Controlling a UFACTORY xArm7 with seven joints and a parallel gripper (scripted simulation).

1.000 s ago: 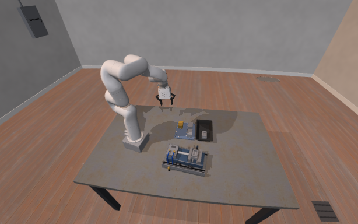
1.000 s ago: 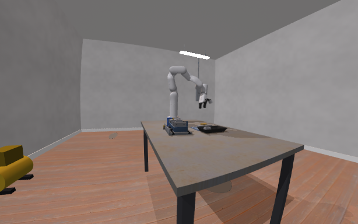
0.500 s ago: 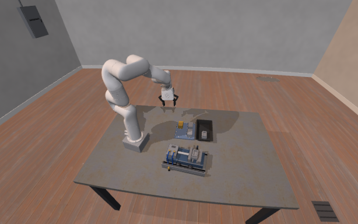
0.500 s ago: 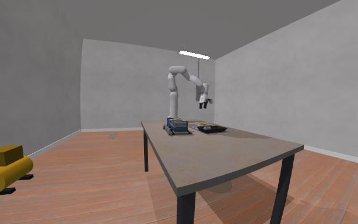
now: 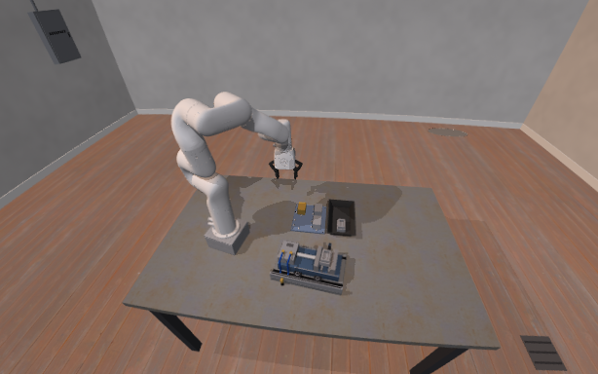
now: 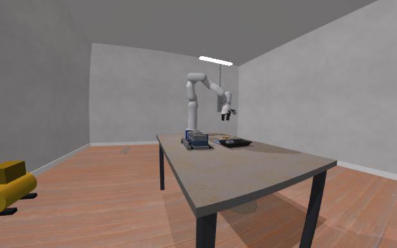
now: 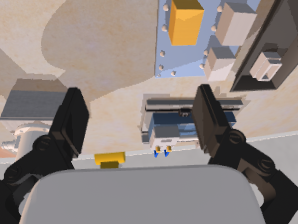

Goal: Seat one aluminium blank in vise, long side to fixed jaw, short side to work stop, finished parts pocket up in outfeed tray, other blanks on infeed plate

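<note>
Now: the brass blank 80 mm ahead of my hand, 30 mm to the right of it and 180 mm below it. From my hand the other things lie so: white piston rod 170 mm ahead, 350 mm to the right, 130 mm below; vise 190 mm ahead, 350 mm to the right, 170 mm below.
</note>
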